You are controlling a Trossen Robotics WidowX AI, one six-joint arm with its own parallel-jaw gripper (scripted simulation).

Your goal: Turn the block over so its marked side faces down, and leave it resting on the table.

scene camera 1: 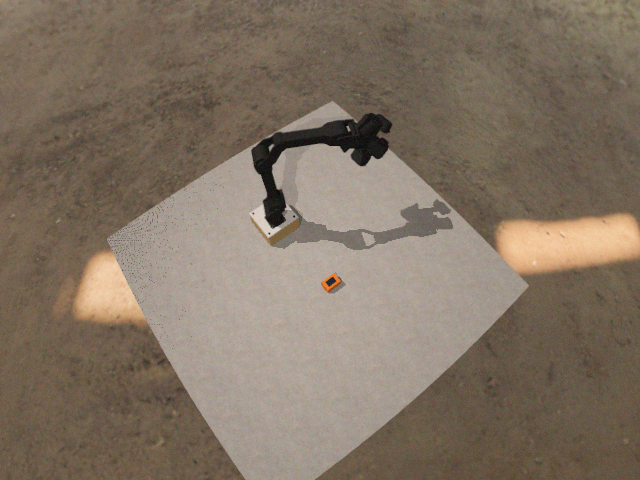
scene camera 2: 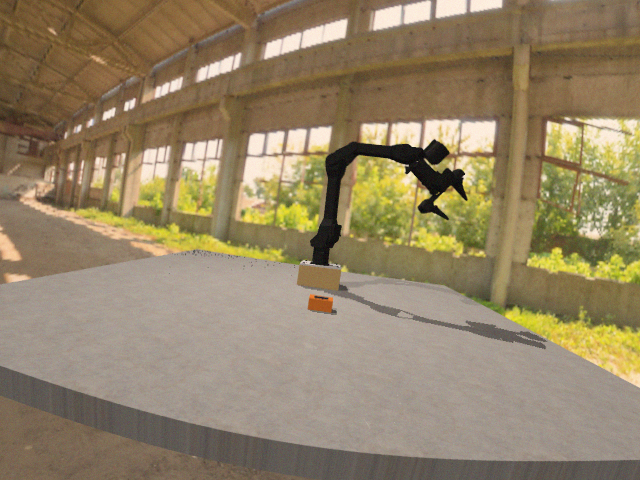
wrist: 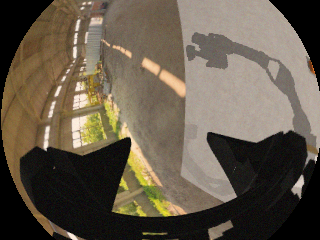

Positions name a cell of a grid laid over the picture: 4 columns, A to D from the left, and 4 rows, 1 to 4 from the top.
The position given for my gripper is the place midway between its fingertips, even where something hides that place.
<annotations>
My gripper shows in scene camera 1 (C2), in scene camera 2 (C2) and in the wrist view (C3).
</annotations>
